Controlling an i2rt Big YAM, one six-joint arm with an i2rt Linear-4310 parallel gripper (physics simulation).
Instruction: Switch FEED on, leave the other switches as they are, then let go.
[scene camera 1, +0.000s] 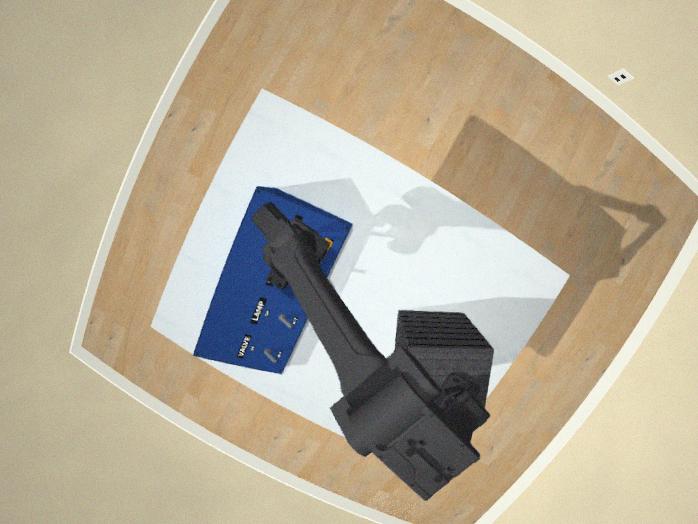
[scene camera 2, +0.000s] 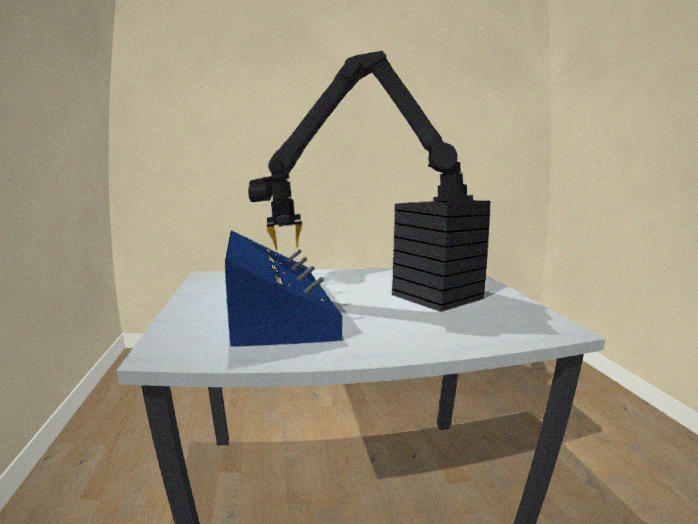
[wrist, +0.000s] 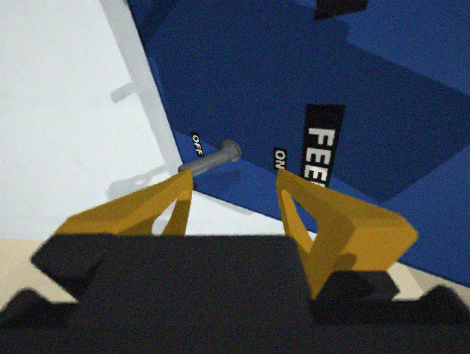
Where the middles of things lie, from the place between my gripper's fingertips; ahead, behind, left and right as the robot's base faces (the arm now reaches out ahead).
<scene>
My gripper is now 18 cm to the right of the blue switch box (scene camera 1: 243, 322), 5 cm short of it and 5 cm above it.
</scene>
